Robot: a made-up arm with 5 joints.
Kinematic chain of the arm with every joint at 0, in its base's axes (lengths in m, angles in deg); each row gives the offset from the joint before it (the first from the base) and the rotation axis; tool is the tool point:
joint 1: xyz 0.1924 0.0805 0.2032 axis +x
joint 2: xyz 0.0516 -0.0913 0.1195 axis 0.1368 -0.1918 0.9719
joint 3: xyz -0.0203 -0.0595 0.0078 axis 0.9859 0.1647 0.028
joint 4: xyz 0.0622 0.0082 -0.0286 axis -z
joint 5: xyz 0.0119 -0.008 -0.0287 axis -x
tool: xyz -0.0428 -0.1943 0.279
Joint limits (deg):
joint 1: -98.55..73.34
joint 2: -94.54..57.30
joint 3: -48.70..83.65
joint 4: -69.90..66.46
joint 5: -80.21..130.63
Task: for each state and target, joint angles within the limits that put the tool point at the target. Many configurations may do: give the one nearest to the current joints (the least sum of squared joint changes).
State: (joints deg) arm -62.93 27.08 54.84 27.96 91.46
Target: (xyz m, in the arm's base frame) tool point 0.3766 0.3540 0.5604
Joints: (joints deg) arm -61.19 19.87 71.75 12.96 83.54
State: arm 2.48 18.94 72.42 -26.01 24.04
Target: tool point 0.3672 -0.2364 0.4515
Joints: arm -32.16 7.21 83.65 -18.02 17.57
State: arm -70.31 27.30 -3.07 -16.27 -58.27
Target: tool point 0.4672 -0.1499 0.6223
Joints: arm -42.10 15.36 -24.77 -19.33 -66.00
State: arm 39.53 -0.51 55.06 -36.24 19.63
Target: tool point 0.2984 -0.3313 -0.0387
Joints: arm 58.03 -12.66 46.54 -36.08 14.62
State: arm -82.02 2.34 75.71 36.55 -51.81
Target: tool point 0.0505 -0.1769 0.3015
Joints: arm -45.28 -1.97 62.60 31.05 -53.37
